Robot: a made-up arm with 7 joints.
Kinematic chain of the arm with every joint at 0, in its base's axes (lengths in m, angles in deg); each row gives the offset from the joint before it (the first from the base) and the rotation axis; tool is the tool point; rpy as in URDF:
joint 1: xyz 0 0 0.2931 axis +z
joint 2: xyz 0 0 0 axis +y
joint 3: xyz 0 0 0.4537 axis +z
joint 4: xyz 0.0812 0 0 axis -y
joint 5: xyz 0.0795 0 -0.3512 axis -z
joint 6: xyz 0 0 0 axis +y
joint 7: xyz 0.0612 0 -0.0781 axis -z
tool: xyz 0 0 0 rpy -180 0 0
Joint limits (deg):
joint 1: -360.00..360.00
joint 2: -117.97..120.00
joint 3: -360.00..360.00
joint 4: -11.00..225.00
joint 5: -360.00..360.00
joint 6: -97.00..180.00
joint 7: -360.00..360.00
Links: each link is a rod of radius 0.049 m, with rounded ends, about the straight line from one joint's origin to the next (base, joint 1, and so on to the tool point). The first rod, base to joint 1, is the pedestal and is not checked.
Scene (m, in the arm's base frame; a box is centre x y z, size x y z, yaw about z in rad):
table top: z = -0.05
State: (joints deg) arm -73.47 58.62 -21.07 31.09 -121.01 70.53 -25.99
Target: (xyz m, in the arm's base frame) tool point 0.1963 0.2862 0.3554
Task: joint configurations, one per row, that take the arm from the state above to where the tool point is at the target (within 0.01 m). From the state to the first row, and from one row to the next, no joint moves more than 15 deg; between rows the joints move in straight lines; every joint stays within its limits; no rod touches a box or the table.
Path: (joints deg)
1: -60.92 49.66 -7.86 29.76 -121.36 67.68 -25.99
2: -48.37 40.70 5.36 28.42 -121.72 64.83 -25.99
3: -35.83 31.74 18.57 27.09 -122.07 61.98 -25.99
4: -23.28 22.78 31.79 25.76 -122.43 59.13 -25.99
5: -10.73 13.82 45.00 24.43 -122.78 56.28 -25.99
6: 1.82 4.85 58.22 23.09 -123.14 53.43 -25.99

